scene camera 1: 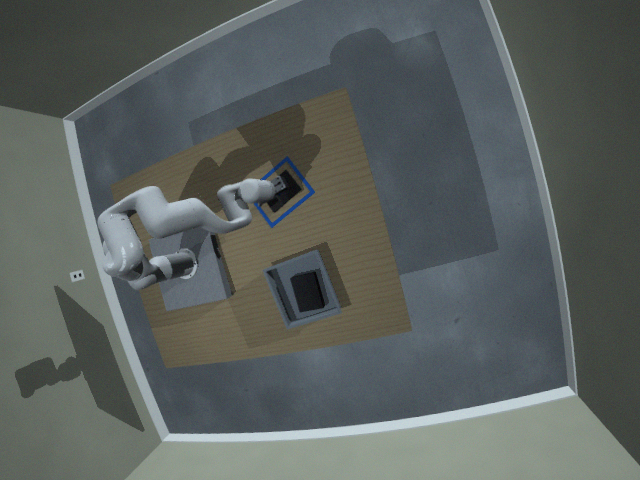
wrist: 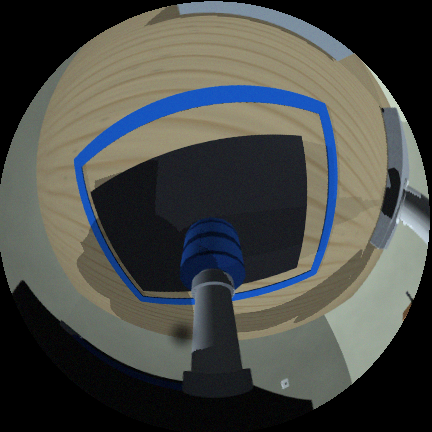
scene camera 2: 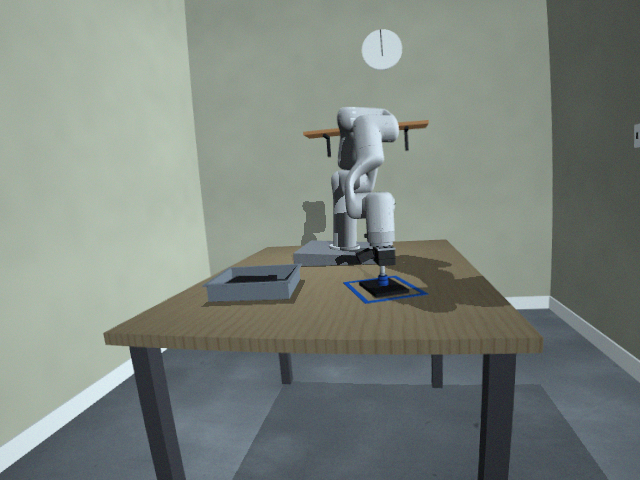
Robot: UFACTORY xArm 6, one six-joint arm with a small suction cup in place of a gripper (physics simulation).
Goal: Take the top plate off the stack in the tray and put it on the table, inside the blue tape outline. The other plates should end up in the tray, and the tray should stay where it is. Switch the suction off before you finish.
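Frame: origin at the arm's base, x back, y right, z up, level; millimetres.
Seen in the pictures: hand, tool point: (wrist: 210, 232) (scene camera 2: 383, 288); arm's base, link origin: (scene camera 1: 185, 263) (scene camera 2: 344, 247).
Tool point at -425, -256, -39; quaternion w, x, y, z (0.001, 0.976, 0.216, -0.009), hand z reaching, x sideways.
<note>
Offsets run from my tool point to a thing's top centre, as dx, dy, dz. Level surfaces: height alone.
A black plate @(-7, -1, +11) (scene camera 1: 284, 199) (scene camera 2: 395, 290) (wrist: 230, 175) lies flat at table level, inside the blue tape outline (scene camera 1: 293, 209) (scene camera 2: 396, 297) (wrist: 240, 94). Tape shows around it, with narrow gaps at its near and left edges in the wrist view. My blue suction cup (scene camera 2: 383, 280) (wrist: 212, 250) is down on the plate's upper face and looks shut on it; the suction itself cannot be seen. The grey tray @(-71, +366, +50) (scene camera 1: 314, 319) (scene camera 2: 250, 293) (wrist: 270, 17) stands apart from the outline. A dark stack of plates @(-86, +379, +34) (scene camera 1: 306, 290) (scene camera 2: 253, 279) lies in it; its count is unclear.
The grey base block (scene camera 1: 201, 290) (scene camera 2: 315, 258) (wrist: 397, 150) carries my arm at the back of the wooden table @(dz +0) (scene camera 1: 361, 289) (scene camera 2: 320, 325). The arm reaches over the table to the outline. The tray's walls rise above the table.
</note>
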